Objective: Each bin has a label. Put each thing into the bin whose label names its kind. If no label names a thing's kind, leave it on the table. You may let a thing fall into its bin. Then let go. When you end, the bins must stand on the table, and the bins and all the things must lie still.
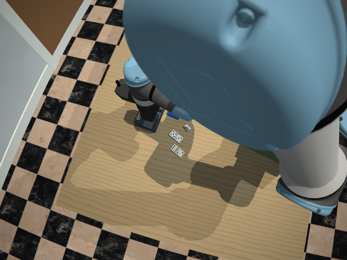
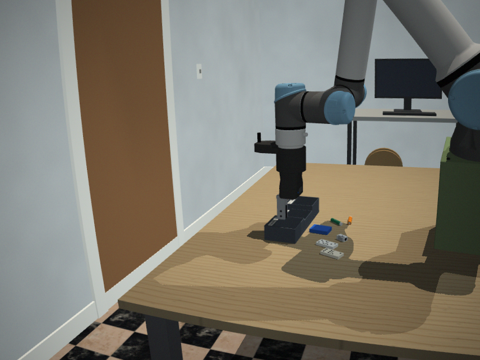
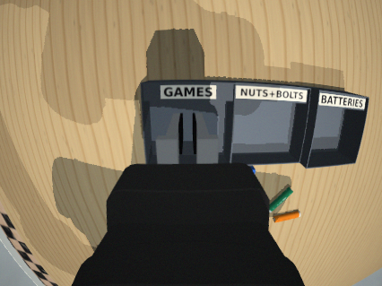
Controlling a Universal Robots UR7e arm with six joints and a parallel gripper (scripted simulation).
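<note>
Now: hand 140 mm past the green battery, 110 mm to the left of it and 60 mm above it. The rest, counted from my hand: grey metal piece (160 mm behind, 10 mm to the left, 60 mm below); dark three-part bin (20 mm behind, 80 mm to the right, 40 mm below); blue flat block (100 mm behind, 50 mm to the right, 60 mm below).
</note>
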